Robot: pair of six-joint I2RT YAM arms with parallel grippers.
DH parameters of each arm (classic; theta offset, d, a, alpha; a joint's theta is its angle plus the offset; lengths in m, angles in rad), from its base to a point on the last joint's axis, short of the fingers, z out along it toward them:
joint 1: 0 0.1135 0.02 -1.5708
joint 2: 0 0 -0.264 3.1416
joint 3: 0.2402 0 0.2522 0
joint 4: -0.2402 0 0.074 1.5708
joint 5: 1.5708 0 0 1.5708
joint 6: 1.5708 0.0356 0 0
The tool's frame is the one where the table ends.
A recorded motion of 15 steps. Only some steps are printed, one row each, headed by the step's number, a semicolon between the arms.
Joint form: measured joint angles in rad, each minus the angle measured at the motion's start. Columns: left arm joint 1, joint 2, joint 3, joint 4, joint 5, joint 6; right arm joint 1, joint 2, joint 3, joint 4, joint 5, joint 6.
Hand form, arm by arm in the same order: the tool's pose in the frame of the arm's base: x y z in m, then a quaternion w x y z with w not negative. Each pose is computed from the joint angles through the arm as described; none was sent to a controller.
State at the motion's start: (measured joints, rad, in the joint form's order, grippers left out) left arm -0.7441 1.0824 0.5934 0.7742 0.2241 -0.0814; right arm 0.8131 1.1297 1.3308 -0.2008 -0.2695 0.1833
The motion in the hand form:
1: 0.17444 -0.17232 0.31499 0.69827 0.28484 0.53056 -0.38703; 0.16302 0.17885 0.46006 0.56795 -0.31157 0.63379 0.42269
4: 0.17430 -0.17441 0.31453 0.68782 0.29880 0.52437 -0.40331; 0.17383 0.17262 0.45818 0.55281 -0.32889 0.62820 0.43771
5: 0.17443 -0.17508 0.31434 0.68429 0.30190 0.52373 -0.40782; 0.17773 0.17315 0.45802 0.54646 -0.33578 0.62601 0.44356
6: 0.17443 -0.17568 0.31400 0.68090 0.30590 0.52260 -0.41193; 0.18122 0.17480 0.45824 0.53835 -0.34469 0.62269 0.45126
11: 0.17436 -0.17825 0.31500 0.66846 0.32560 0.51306 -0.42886; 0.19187 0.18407 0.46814 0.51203 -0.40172 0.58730 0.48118
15: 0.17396 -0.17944 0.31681 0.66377 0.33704 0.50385 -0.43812; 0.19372 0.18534 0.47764 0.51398 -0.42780 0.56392 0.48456
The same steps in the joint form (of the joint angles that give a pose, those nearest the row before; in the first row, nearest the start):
1: 0.0000 0.0023 0.0000 0.0042 0.0206 -0.0034; -0.0263 -0.0053 -0.0034 0.0004 -0.0404 0.0004
4: 0.0000 0.0114 0.0030 0.0107 0.0683 -0.0160; -0.0919 0.0080 -0.0008 0.0023 -0.1613 0.0015
5: 0.0000 0.0145 0.0046 0.0107 0.0801 -0.0210; -0.1053 0.0210 0.0072 0.0031 -0.1969 0.0015
6: 0.0000 0.0171 0.0053 0.0110 0.0931 -0.0240; -0.1141 0.0366 0.0187 0.0026 -0.2346 0.0015
11: 0.0004 0.0275 0.0153 0.0122 0.1537 -0.0313; -0.1320 0.1114 0.1061 -0.0111 -0.4036 -0.0389
15: 0.0004 0.0320 0.0221 0.0183 0.1888 -0.0332; -0.1385 0.1366 0.1579 -0.0244 -0.4608 -0.0782

